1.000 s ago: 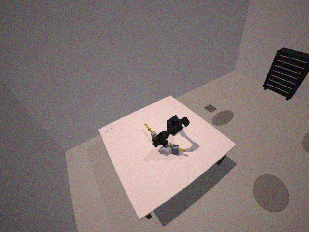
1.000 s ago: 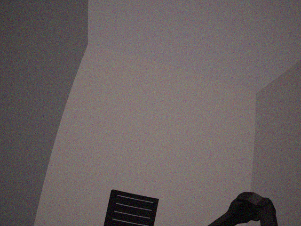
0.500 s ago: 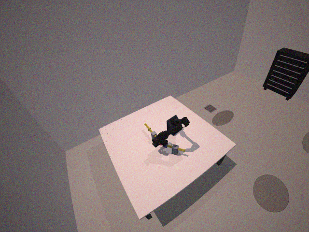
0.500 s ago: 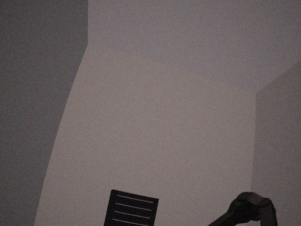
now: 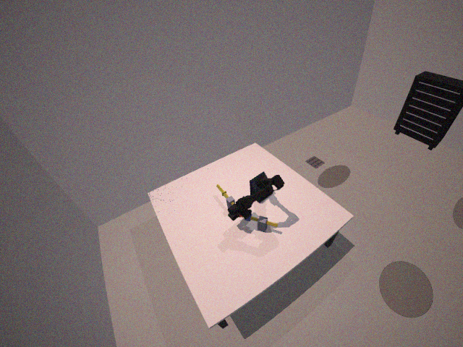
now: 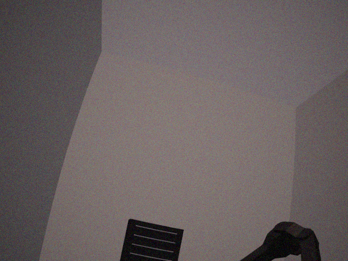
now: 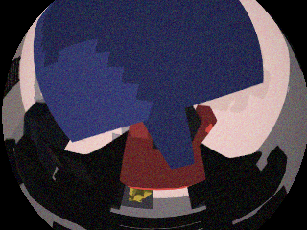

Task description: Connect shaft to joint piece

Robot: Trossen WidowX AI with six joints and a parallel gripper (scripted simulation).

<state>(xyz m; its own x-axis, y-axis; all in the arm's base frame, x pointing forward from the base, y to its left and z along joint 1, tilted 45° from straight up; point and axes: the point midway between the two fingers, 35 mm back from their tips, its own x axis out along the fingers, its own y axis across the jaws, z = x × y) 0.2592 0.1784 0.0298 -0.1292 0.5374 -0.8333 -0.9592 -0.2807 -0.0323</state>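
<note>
The red square joint piece lies 1 cm to the left of my gripper tip and 4 cm above it.
</note>
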